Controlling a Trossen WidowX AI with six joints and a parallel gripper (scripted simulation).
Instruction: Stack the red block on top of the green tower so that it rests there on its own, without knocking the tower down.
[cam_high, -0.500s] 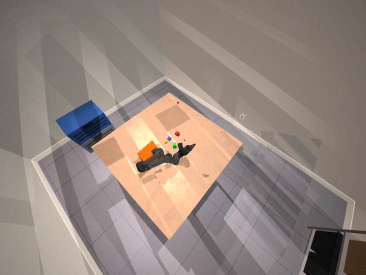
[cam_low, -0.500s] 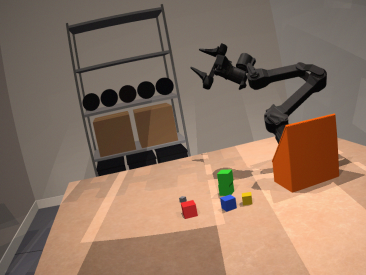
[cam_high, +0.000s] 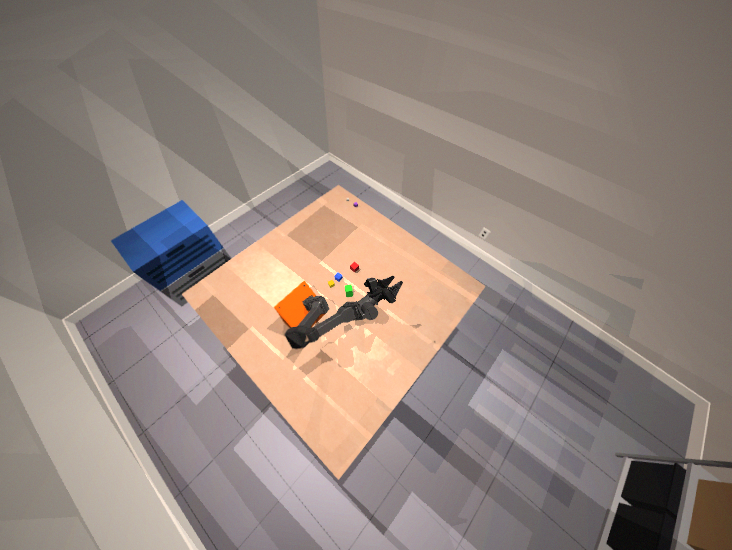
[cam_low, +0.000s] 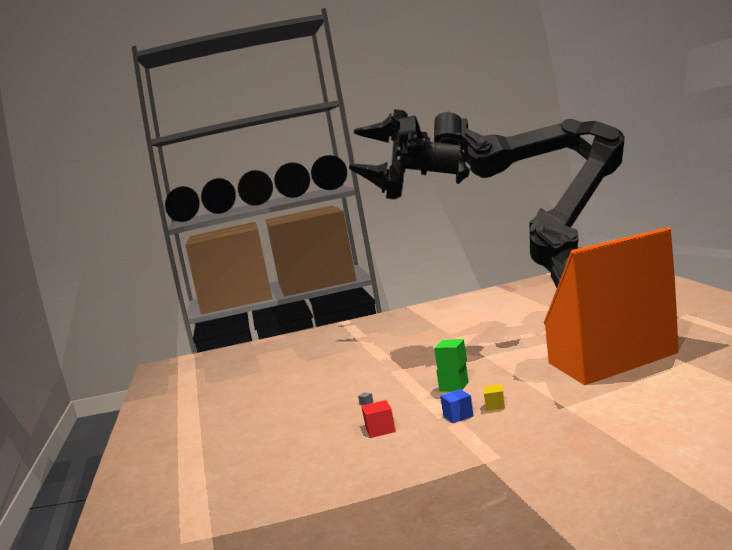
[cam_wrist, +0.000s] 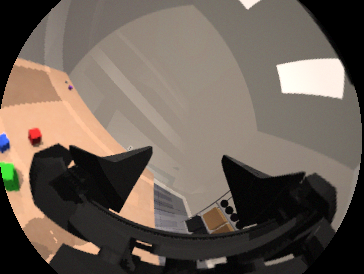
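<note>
Now: the red block 400 mm below my gripper tip, 350 mm to the left of it and 70 mm ahead of it. Round my gripper tip: blue block (400 mm below, 370 mm to the left, 50 mm behind); then dark grey cube (410 mm below, 230 mm to the left, 70 mm ahead); then yellow block (400 mm below, 360 mm to the left, 110 mm behind).
</note>
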